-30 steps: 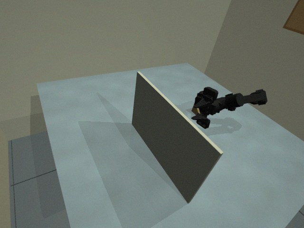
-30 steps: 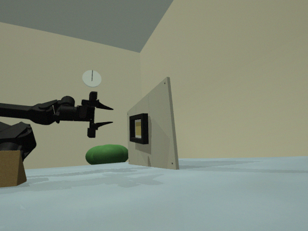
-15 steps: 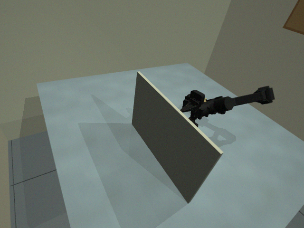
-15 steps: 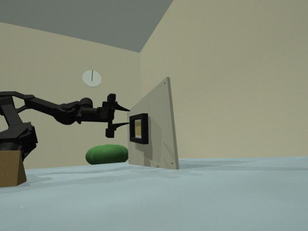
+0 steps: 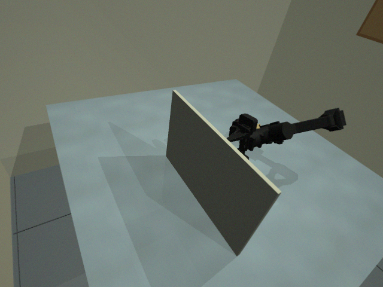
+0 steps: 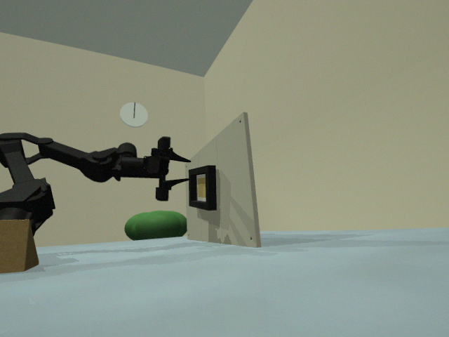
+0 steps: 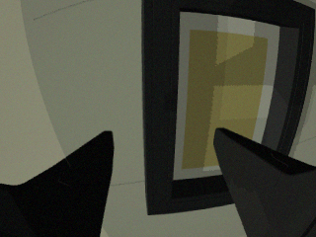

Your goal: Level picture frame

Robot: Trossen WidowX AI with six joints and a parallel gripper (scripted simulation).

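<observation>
Now: the picture frame 5 cm ahead of my gripper tip, 1 cm to the left of it and 5 cm below it. Also, from my gripper tip: wall panel: 6 cm ahead, 7 cm below.
</observation>
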